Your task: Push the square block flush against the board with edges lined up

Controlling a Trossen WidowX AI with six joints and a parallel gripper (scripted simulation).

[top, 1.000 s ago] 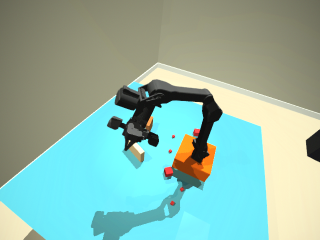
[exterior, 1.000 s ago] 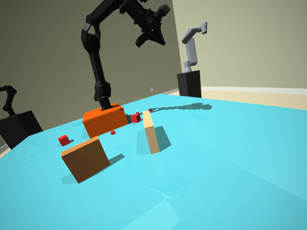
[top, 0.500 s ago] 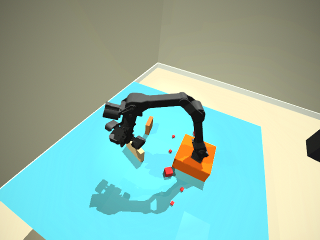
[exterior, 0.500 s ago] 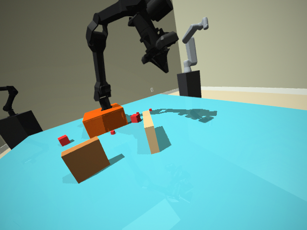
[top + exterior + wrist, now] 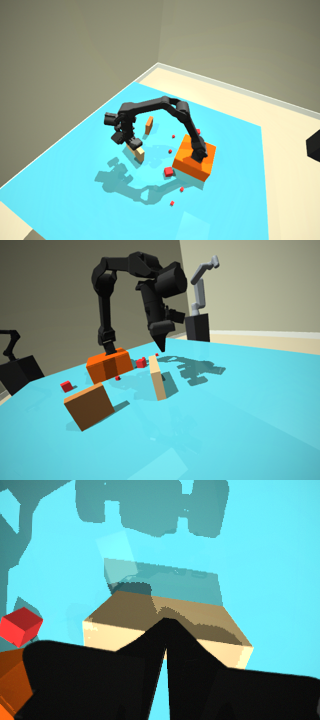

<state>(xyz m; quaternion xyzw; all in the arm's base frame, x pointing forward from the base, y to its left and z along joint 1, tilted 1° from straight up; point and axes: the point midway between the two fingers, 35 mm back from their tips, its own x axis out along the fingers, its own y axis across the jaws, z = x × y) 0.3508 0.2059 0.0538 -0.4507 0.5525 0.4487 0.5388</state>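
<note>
Now: the tan board 80 mm below my gripper tip, 40 mm to the right of it and 10 mm behind it. Also, from my gripper tip: square block 250 mm to the right, 80 mm below, 50 mm ahead.
</note>
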